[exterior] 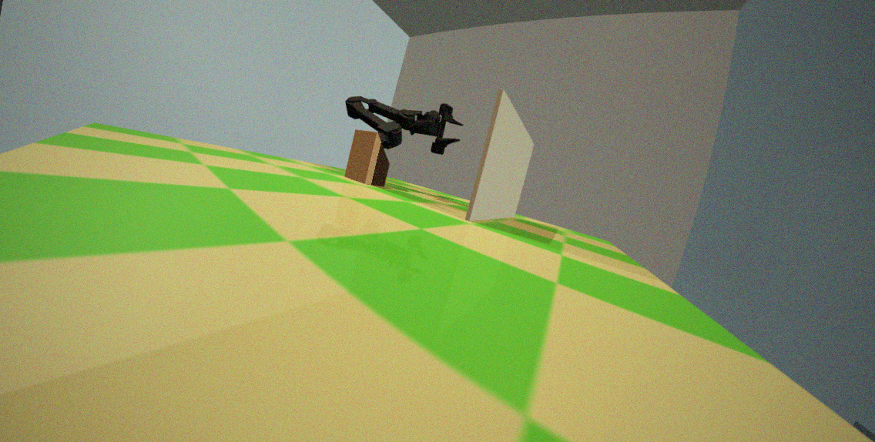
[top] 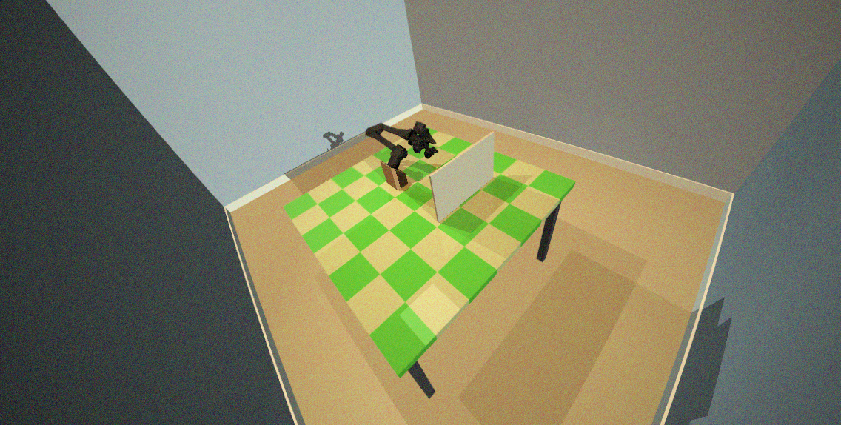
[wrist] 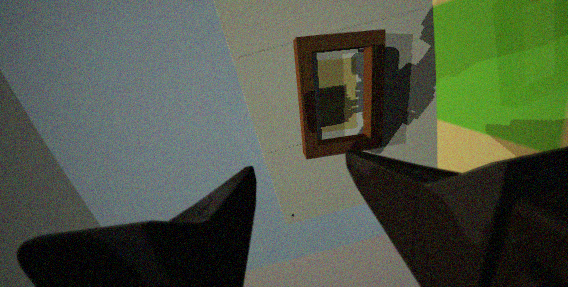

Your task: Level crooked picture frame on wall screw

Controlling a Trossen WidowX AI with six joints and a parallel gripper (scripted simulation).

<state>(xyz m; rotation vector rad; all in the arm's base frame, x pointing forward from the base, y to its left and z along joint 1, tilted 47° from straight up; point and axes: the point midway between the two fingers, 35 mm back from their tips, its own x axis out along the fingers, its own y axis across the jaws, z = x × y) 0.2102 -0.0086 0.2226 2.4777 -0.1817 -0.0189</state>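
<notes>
Now: gripper tip 19 cm short of the picture frame, 9 cm above it and 1 cm to the left of it. The rest, counted from my gripper tip: wall panel: 20 cm ahead, 10 cm below, 2 cm to the right.
</notes>
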